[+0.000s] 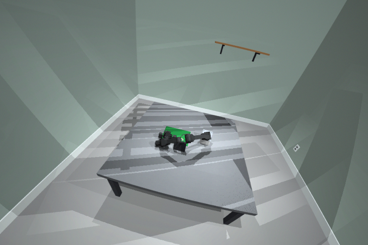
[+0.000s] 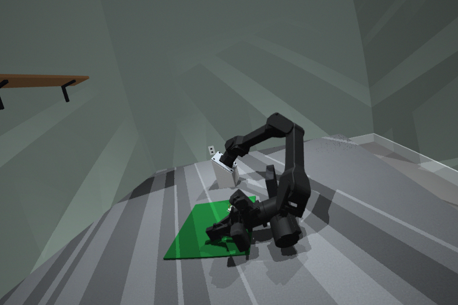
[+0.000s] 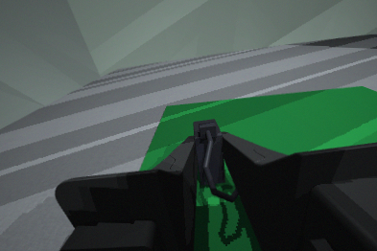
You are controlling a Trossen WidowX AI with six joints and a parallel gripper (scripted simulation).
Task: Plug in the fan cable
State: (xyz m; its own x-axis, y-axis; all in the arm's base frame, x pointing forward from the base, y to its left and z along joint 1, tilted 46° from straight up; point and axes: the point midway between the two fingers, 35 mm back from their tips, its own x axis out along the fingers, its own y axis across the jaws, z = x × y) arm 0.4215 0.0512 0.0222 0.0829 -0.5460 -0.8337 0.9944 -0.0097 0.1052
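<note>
The black plug lies 10 mm below my gripper tip. Also, from my gripper tip: black fan: 160 mm behind, 170 mm to the left, 20 mm above; green board: 90 mm behind, 20 mm to the right, 50 mm below.
</note>
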